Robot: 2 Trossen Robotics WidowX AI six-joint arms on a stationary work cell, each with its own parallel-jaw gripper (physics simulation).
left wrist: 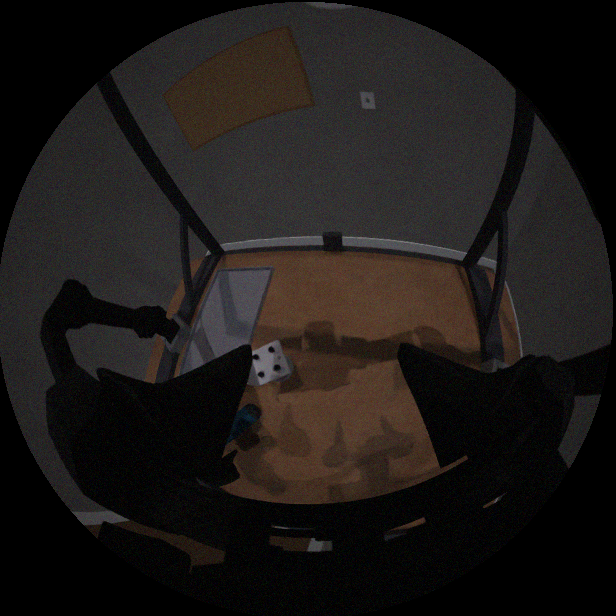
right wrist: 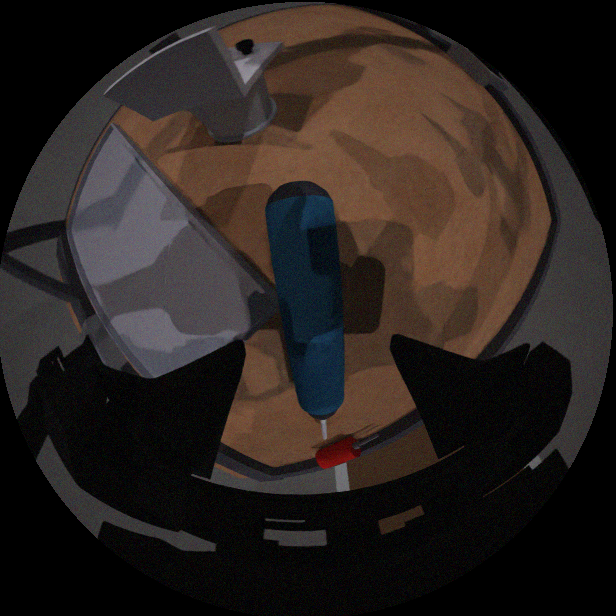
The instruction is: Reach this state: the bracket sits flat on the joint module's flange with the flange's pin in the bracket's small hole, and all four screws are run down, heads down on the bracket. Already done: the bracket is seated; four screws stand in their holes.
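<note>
In the right wrist view a blue screwdriver (right wrist: 307, 298) lies on the brown table, lengthwise between my open right gripper's (right wrist: 316, 367) fingers, its thin metal tip toward the camera. The grey joint module with the bracket (right wrist: 241, 86) stands at the top left; one dark screw head shows on it. In the left wrist view the white bracket (left wrist: 270, 362) shows dark screw heads on its top face, just right of my left finger. My left gripper (left wrist: 321, 396) is open and empty above the table. A bit of the screwdriver (left wrist: 244, 422) shows beside the left finger.
A grey tray (right wrist: 155, 258) lies left of the screwdriver and also shows in the left wrist view (left wrist: 229, 316). A small red part (right wrist: 337, 452) sits at the table's near edge. The other arm (left wrist: 103, 316) reaches in from the left. Dark frame posts (left wrist: 494, 224) stand at the far corners.
</note>
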